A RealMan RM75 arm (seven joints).
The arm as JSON. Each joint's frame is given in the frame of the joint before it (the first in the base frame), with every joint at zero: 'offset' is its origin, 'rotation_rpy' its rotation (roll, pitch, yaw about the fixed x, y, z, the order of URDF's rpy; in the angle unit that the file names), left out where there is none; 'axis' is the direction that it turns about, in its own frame. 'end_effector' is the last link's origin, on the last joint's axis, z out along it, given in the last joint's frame.
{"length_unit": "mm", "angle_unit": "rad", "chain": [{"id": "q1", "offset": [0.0, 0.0, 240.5], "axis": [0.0, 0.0, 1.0]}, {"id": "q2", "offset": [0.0, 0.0, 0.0], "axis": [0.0, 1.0, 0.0]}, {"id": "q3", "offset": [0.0, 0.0, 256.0], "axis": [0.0, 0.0, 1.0]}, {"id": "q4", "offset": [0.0, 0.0, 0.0], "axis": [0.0, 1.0, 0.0]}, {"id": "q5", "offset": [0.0, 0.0, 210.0], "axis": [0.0, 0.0, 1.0]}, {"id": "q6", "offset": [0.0, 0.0, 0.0], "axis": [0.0, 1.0, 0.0]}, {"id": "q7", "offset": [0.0, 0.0, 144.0], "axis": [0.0, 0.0, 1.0]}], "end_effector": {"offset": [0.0, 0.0, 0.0]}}
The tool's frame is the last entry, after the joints.
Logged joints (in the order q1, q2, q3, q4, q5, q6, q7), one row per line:
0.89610, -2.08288, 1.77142, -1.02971, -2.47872, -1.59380, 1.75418
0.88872, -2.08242, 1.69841, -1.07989, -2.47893, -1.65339, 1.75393
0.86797, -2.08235, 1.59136, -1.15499, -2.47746, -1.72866, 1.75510
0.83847, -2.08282, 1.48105, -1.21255, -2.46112, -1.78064, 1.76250
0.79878, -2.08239, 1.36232, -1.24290, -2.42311, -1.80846, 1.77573
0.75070, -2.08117, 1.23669, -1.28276, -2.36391, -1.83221, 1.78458
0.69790, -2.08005, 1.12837, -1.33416, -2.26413, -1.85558, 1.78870
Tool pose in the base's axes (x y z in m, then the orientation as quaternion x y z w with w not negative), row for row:
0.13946, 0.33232, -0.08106, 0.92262, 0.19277, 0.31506, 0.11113
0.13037, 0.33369, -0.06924, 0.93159, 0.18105, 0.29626, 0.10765
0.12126, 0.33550, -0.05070, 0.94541, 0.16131, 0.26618, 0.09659
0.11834, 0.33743, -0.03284, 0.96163, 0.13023, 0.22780, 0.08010
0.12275, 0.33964, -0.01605, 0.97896, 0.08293, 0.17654, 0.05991
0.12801, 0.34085, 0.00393, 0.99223, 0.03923, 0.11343, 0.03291
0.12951, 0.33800, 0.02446, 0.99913, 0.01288, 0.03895, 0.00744
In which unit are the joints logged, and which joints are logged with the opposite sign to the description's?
The joints are logged in radians. Opposite sign: q2, q3.
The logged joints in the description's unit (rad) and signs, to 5 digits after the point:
0.89610, 2.08288, -1.77142, -1.02971, -2.47872, -1.59380, 1.75418
0.88872, 2.08242, -1.69841, -1.07989, -2.47893, -1.65339, 1.75393
0.86797, 2.08235, -1.59136, -1.15499, -2.47746, -1.72866, 1.75510
0.83847, 2.08282, -1.48105, -1.21255, -2.46112, -1.78064, 1.76250
0.79878, 2.08239, -1.36232, -1.24290, -2.42311, -1.80846, 1.77573
0.75070, 2.08117, -1.23669, -1.28276, -2.36391, -1.83221, 1.78458
0.69790, 2.08005, -1.12837, -1.33416, -2.26413, -1.85558, 1.78870

